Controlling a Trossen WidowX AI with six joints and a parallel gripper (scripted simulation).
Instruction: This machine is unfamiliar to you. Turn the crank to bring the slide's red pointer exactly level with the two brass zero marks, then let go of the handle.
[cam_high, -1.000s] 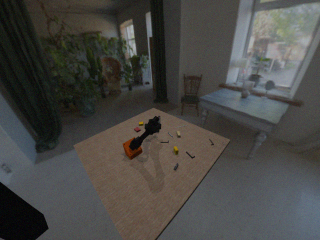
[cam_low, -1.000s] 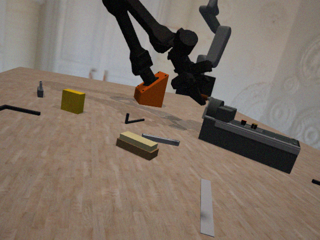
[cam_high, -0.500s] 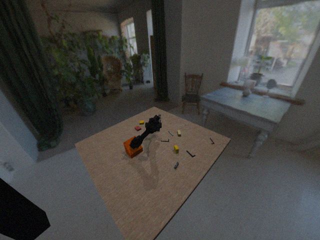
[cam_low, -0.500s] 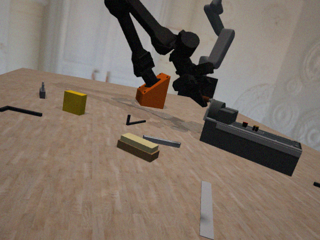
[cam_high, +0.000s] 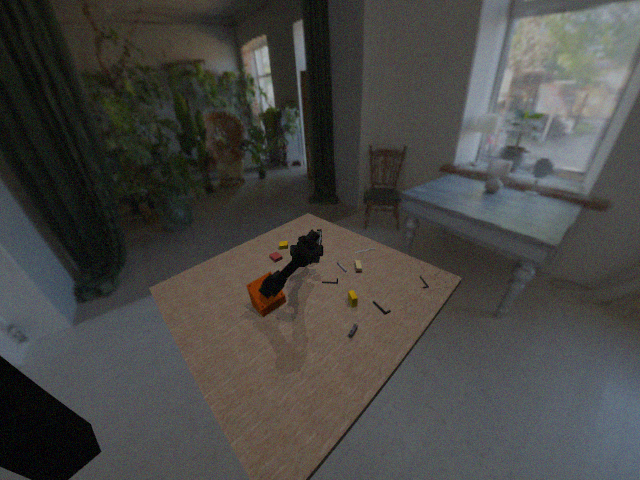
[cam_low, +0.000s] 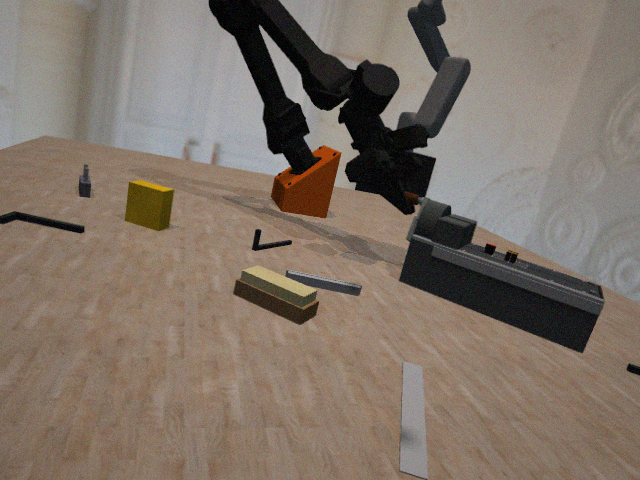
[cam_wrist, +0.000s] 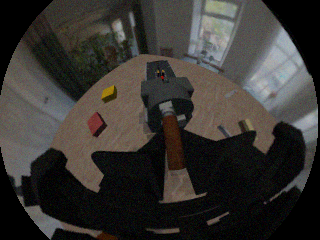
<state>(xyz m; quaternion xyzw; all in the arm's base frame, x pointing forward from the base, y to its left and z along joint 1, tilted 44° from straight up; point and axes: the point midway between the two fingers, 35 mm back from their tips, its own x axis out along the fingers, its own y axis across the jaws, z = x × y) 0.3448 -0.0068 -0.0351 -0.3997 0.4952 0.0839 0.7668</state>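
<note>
Right now my gripper tip is 20 mm below the brown crank handle, 20 mm past it and 10 mm to the left of it. From my gripper tip the other things lie so: red pointer: 120 mm ahead, 70 mm to the left, 10 mm below; then red block: 240 mm to the left, 80 mm below, 70 mm behind; then grey bar: 180 mm to the right, 90 mm below, 90 mm ahead.
</note>
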